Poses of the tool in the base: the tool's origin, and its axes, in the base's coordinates. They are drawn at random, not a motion.
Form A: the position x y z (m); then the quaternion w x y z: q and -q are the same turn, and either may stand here.
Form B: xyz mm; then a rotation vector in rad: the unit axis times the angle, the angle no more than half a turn. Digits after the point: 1 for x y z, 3 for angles.
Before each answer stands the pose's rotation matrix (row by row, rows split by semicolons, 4 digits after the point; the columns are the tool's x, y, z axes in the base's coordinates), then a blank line. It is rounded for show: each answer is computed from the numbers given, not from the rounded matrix.
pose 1, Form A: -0.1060 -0.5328 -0.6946 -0.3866 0.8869 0.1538 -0.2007
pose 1, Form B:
0.8721 0.1176 -0.4749; 0.4280 -0.6538 0.6240; -0.2371 -0.7475 -0.6205

-106.0 -532.8 -694.6 -2.258 -0.392 0.511
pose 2, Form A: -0.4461 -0.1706 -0.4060 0.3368 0.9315 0.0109 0.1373
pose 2, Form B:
0.9621 -0.0722 0.2631; 0.1128 -0.7729 -0.6244; 0.2484 0.6304 -0.7355

-446.1 -170.6 -406.0 2.428 0.028 0.358
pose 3, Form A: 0.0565 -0.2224 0.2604 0.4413 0.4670 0.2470 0.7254
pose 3, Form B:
-0.1744 -0.4095 0.8955; 0.8709 -0.4885 -0.0538; 0.4595 0.7705 0.4418

56.5 -222.4 260.4 1.159 0.613 1.801
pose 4, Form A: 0.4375 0.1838 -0.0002 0.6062 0.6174 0.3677 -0.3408
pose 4, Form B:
0.4973 0.8672 0.0250; 0.0408 0.0054 -0.9992; -0.8666 0.4979 -0.0328

437.5 183.8 -0.2 1.428 0.850 -0.788
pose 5, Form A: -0.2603 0.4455 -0.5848 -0.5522 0.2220 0.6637 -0.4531
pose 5, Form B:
-0.2916 -0.2057 -0.9342; 0.7951 0.4908 -0.3563; 0.5318 -0.8466 0.0204

-260.3 445.5 -584.8 -0.525 -1.570 1.072
